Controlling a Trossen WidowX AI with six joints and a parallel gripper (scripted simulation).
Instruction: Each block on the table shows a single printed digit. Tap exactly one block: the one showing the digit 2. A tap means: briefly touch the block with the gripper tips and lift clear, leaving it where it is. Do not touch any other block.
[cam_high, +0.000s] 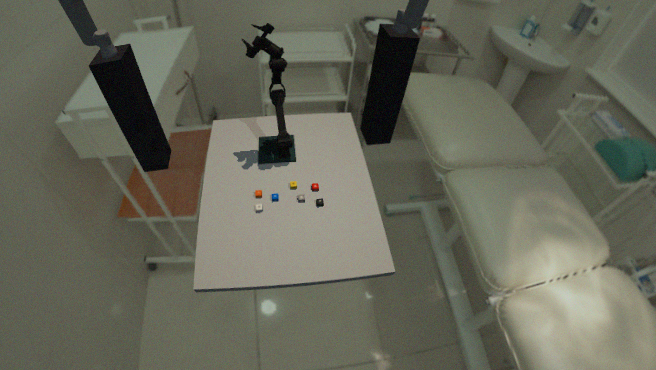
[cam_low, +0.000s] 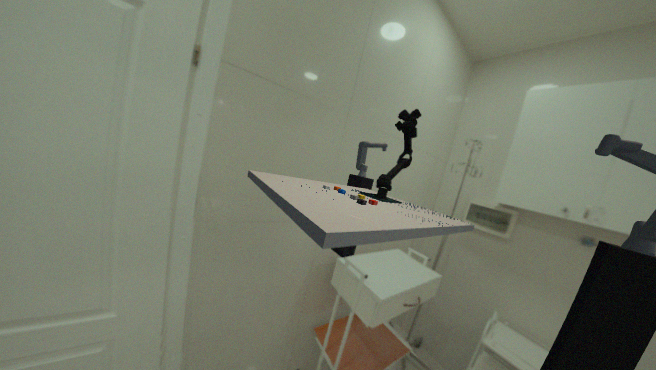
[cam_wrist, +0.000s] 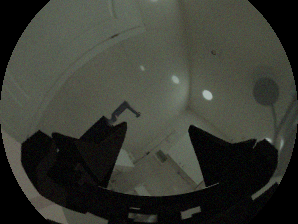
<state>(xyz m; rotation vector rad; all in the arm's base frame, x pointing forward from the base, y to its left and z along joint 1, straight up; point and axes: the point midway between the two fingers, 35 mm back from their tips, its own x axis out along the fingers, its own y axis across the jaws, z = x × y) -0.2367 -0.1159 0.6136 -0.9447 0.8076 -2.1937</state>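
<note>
Now: the white block 630 mm below my gripper tip, 600 mm ahead of it and 20 mm to the right of it. Also, from my gripper tip: blue block: 630 mm below, 550 mm ahead, 70 mm to the left; then orange block: 630 mm below, 510 mm ahead, 20 mm to the right; then yellow block: 630 mm below, 480 mm ahead, 170 mm to the left.
</note>
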